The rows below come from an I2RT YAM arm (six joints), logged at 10 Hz.
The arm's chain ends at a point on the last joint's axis. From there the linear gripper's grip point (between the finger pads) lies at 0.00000 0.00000 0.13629 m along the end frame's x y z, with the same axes.
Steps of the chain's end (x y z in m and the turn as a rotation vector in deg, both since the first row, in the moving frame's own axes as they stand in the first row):
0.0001, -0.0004, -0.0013, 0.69, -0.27, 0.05
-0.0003, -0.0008, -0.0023, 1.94, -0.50, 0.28
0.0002, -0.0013, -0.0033, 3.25, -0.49, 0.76
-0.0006, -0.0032, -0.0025, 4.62, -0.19, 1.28
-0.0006, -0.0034, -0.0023, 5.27, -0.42, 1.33
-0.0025, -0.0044, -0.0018, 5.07, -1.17, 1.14
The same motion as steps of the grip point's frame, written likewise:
-0.0005, -0.0020, -0.0013, 0.69, -0.27, 0.05
-0.0015, -0.0054, -0.0024, 1.94, -0.50, 0.28
-0.0009, -0.0090, -0.0035, 3.25, -0.49, 0.76
-0.0009, -0.0142, -0.0029, 4.62, -0.19, 1.28
-0.0015, -0.0159, -0.0029, 5.27, -0.42, 1.33
-0.0052, -0.0165, -0.0024, 5.07, -1.17, 1.14

